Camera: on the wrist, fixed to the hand. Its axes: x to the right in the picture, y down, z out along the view.
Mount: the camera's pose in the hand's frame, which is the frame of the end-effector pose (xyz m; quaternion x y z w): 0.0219 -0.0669 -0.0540 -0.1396 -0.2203 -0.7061 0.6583
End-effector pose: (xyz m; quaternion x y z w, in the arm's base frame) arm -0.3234 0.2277 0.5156 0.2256 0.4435 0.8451 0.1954
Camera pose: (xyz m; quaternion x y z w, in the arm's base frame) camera -0.3626 0.2391 0.4368 -0.0057 0.2902 0.4306 0.8546
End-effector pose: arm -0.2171 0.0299 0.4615 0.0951 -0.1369 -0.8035 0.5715
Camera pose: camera -0.2673 0.0239 0.3886 0.0975 0.0367 0.9726 0.2080
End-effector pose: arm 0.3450 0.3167 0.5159 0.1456 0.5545 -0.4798 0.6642
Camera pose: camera 0.2577 0.3122 0.5009 -0.4941 0.3885 -0.7395 0.2409
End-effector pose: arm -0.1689 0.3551 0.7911 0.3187 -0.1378 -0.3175 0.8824
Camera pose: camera -0.1598 0.3267 0.7075 0.1140 -0.0157 -0.9215 0.3708
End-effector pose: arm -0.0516 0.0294 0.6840 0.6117 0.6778 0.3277 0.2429
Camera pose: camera -0.1388 0.0406 0.6720 -0.0376 0.7789 0.0041 0.6260
